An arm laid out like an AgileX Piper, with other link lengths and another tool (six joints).
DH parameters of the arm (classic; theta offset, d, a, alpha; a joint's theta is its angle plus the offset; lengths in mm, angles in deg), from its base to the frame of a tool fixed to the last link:
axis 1: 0 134.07 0 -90
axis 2: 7.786 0 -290.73 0
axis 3: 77.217 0 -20.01 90
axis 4: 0 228.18 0 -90
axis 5: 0 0 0 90
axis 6: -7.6 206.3 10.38 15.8
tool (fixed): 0 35.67 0 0
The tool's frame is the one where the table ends.
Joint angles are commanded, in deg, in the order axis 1, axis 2, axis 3, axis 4, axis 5, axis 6. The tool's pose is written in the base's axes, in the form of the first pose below.
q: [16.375 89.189 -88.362 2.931 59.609 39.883]
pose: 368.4 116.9 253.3 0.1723 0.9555 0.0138 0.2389
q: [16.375 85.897 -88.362 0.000 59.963 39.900]
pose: 363.2 103.9 274.3 0.1702 0.9471 0.0023 0.2721
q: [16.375 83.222 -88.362 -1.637 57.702 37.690]
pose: 365.6 97.8 297.9 0.1540 0.9348 0.0014 0.3199
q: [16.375 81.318 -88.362 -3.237 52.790 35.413]
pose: 376.2 94.9 325.0 0.1381 0.9142 0.0055 0.3809
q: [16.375 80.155 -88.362 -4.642 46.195 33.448]
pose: 390.4 94.9 354.7 0.1243 0.8862 0.0136 0.4460
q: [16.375 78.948 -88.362 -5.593 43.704 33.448]
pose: 392.1 92.9 372.1 0.1243 0.8709 0.0185 0.4752
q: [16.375 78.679 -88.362 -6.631 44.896 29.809]
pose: 389.6 87.7 370.6 0.0957 0.8723 -0.0083 0.4794
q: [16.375 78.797 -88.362 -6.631 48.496 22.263]
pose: 382.8 82.8 358.3 0.0378 0.8823 -0.0504 0.4664
